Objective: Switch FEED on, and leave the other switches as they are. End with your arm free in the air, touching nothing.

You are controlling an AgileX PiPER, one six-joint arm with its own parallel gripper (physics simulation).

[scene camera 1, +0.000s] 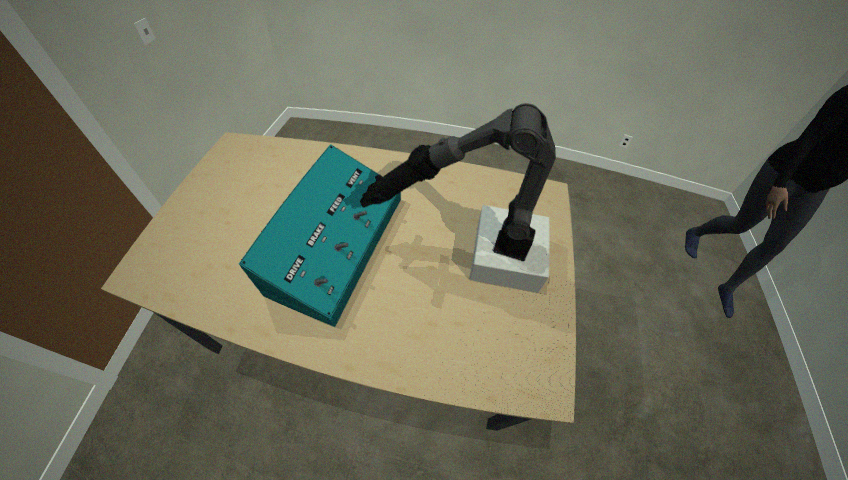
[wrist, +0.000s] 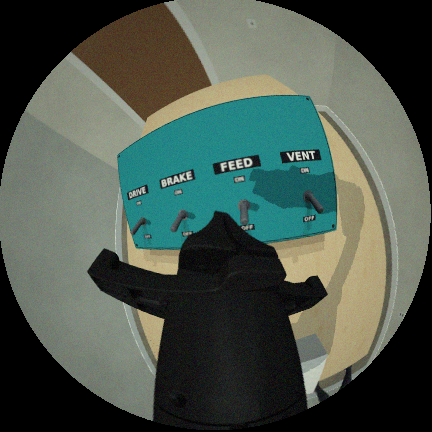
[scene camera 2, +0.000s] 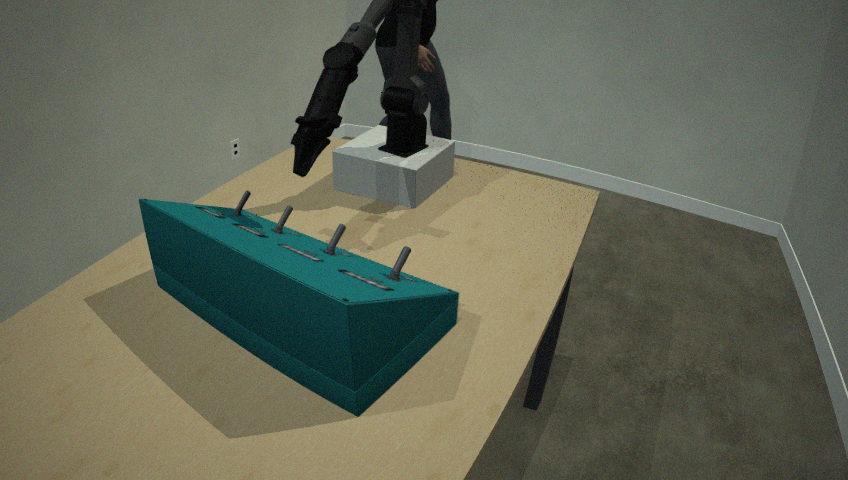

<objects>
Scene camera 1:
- my gripper: 362, 203
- teal switch box: 298, 246
</objects>
